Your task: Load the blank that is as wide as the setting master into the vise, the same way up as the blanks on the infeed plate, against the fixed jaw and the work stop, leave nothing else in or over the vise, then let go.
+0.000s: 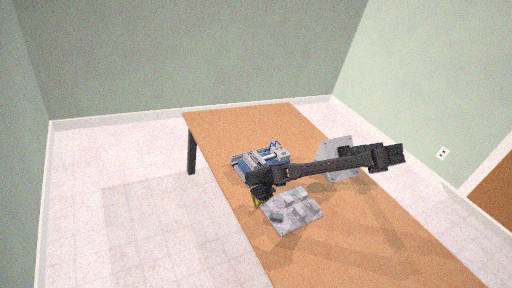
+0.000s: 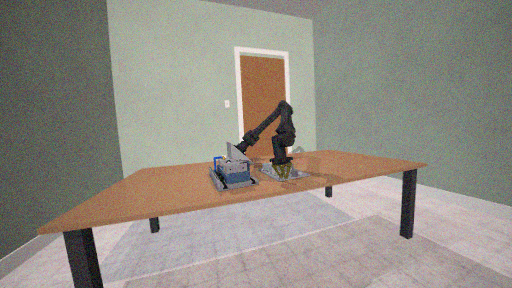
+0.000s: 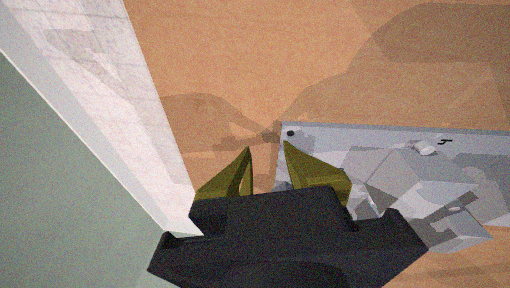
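Seen in the pictures: gripper, fingertip midpoint: [image 1: 257, 206] [image 2: 283, 178] [image 3: 266, 148]; arm's base, origin of the base link: [image 1: 344, 156] [image 2: 238, 151].
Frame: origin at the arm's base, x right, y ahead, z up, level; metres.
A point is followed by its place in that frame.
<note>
The light grey infeed plate [image 1: 285, 230] @(x -0.260, y 0.540, z -0.080 m) [image 3: 360, 134] @(x -0.085, y 0.518, z -0.081 m) lies on the table with several pale grey blanks standing on it, one of them a blank [image 1: 302, 192] @(x -0.124, y 0.368, z -0.045 m) at its back corner. A darker grey block [image 1: 276, 217] @(x -0.203, y 0.559, z -0.055 m) sits at the plate's near-left part. My gripper [image 1: 256, 204] @(x -0.111, y 0.599, z -0.074 m) [image 2: 284, 176] @(x -0.111, y 0.599, z -0.074 m) [image 3: 266, 148] @(x -0.111, y 0.599, z -0.074 m) points down at the plate's left edge, its olive fingers partly open with nothing between them. One fingertip is over the plate's corner, the other beside it. The blue and grey vise [image 1: 245, 168] @(x 0.092, y 0.575, z -0.033 m) [image 2: 237, 176] @(x 0.108, y 0.579, z -0.042 m) stands beyond the plate; the arm partly covers it. Blank widths cannot be told.
A grey panel [image 1: 327, 156] @(x 0.013, y 0.124, z 0.016 m) [image 2: 233, 151] @(x 0.062, y 0.145, z 0.019 m) with holes stands by the arm's base. A thin blue bracket [image 1: 274, 144] @(x 0.171, y 0.375, z 0.021 m) [image 2: 215, 161] @(x 0.196, y 0.383, z 0.002 m) rises at the vise. The wooden table's [image 1: 222, 127] @(x 0.521, y 0.527, z -0.089 m) long edge runs close to the gripper, with floor beyond.
</note>
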